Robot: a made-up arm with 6 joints.
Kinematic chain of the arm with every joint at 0, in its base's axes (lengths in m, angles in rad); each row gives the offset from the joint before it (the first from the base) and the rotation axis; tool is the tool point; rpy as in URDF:
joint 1: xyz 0 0 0.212 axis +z
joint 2: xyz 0 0 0 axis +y
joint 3: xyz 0.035 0 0.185 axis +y
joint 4: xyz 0.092 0 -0.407 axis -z
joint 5: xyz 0 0 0 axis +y
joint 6: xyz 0.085 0 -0.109 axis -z
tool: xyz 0 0 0 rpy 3.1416 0 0
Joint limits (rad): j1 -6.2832..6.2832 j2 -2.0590..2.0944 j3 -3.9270..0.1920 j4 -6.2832..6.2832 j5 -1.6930..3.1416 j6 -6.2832..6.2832
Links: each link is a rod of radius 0.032 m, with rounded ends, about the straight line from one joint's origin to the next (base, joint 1, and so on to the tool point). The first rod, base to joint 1, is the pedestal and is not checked.
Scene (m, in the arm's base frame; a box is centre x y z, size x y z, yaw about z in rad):
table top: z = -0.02
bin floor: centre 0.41 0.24 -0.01 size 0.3 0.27 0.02 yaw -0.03
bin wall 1: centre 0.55 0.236 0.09 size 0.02 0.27 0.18 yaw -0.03
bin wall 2: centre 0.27 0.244 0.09 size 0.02 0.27 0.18 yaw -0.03
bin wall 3: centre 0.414 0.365 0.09 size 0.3 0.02 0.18 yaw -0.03
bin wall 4: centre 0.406 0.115 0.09 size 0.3 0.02 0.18 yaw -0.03
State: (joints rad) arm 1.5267 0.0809 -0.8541 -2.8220 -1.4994 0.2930
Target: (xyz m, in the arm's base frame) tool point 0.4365 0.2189 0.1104
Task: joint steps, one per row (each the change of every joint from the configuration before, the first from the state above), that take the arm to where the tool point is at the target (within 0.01 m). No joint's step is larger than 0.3 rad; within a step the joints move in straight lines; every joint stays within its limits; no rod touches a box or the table.
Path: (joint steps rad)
1: -0.2463 -0.0868 -0.0830 -0.0959 -0.0484 0.2793
2: -0.2464 -0.0868 -0.0829 -0.0959 -0.0484 0.2793
3: -0.2463 -0.0869 -0.0830 -0.0959 -0.0484 0.2793
4: -0.2463 -0.0868 -0.0829 -0.0959 -0.0484 0.2793
5: -0.0220 0.1887 -0.0935 0.0265 0.2646 -0.2793
6: -0.0220 0.1886 -0.0936 0.0265 0.2645 -0.2793
7: -0.0220 0.1886 -0.0935 0.0265 0.2646 -0.2793
8: -0.0220 0.1886 -0.0935 0.0265 0.2646 -0.2793

